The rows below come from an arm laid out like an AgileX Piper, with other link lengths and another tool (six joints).
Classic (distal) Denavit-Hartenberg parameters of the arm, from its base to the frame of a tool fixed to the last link. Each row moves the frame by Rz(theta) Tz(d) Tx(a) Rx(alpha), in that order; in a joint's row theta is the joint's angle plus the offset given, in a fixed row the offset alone. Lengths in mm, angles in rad.
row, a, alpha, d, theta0
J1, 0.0, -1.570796, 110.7, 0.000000
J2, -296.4, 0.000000, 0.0, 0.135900
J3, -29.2, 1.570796, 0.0, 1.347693
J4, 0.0, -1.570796, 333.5, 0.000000
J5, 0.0, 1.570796, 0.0, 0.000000
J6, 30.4, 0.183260, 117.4, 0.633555
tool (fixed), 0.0, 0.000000, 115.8, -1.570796
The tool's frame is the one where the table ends.
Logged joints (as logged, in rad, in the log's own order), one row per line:
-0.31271, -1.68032, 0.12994, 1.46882, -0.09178, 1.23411
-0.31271, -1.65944, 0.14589, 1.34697, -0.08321, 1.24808
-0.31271, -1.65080, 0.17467, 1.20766, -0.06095, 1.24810
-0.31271, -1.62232, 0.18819, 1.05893, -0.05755, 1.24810
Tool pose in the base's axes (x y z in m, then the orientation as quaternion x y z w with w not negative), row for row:
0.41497, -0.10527, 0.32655, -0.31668, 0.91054, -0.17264, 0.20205
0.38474, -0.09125, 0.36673, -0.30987, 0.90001, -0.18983, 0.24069
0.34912, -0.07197, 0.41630, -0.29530, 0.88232, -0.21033, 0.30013
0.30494, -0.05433, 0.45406, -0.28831, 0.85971, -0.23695, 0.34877
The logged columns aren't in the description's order. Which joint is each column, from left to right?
Columns, left to right: J1, J3, J4, J2, J6, J5.
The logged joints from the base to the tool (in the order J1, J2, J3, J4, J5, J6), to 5 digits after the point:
-0.31271, 1.46882, -1.68032, 0.12994, 1.23411, -0.09178
-0.31271, 1.34697, -1.65944, 0.14589, 1.24808, -0.08321
-0.31271, 1.20766, -1.65080, 0.17467, 1.24810, -0.06095
-0.31271, 1.05893, -1.62232, 0.18819, 1.24810, -0.05755

